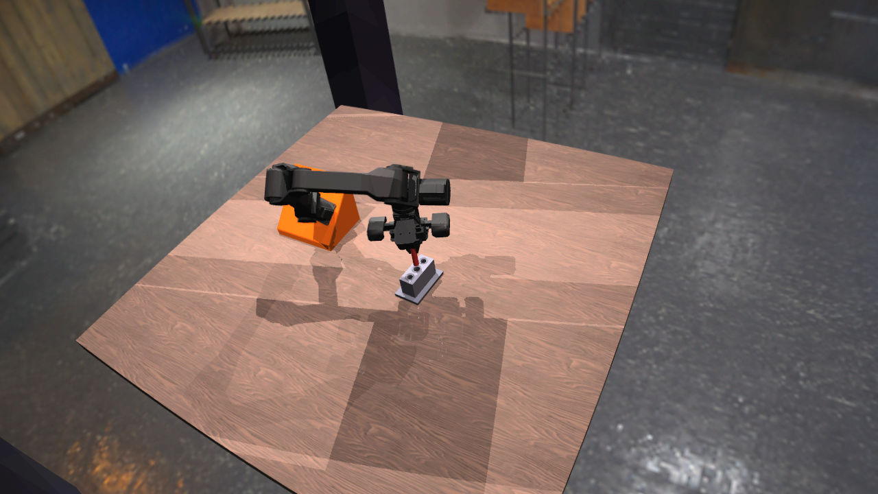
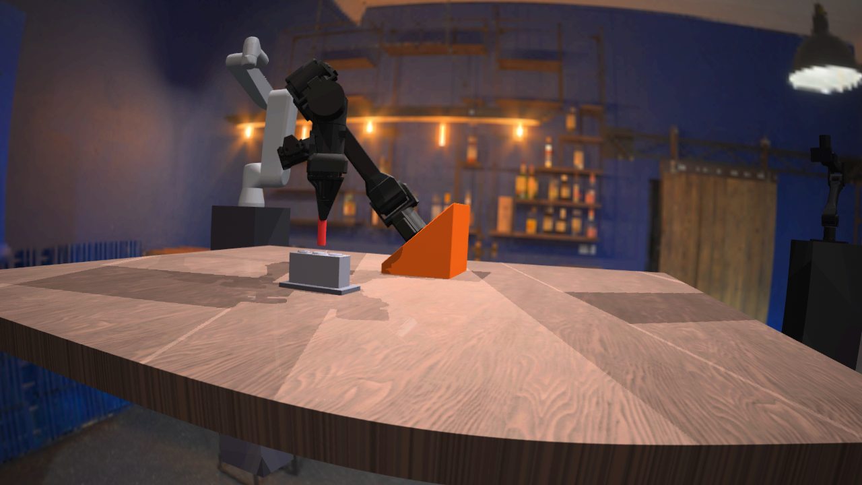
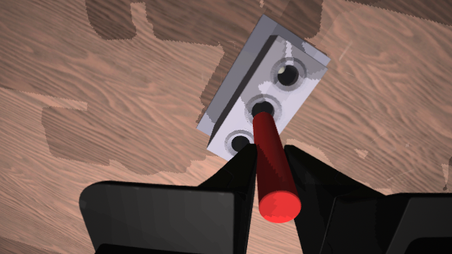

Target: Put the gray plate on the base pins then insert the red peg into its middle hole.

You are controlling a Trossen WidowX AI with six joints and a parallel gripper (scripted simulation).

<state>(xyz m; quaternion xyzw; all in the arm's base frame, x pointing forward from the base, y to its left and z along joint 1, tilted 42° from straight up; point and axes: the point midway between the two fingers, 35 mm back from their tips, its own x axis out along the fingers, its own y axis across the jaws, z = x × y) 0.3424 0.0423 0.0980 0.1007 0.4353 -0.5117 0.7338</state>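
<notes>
Now: gripper tip right at the red peg. Round my gripper tip: gray plate 7 cm below; base 10 cm below.
</notes>
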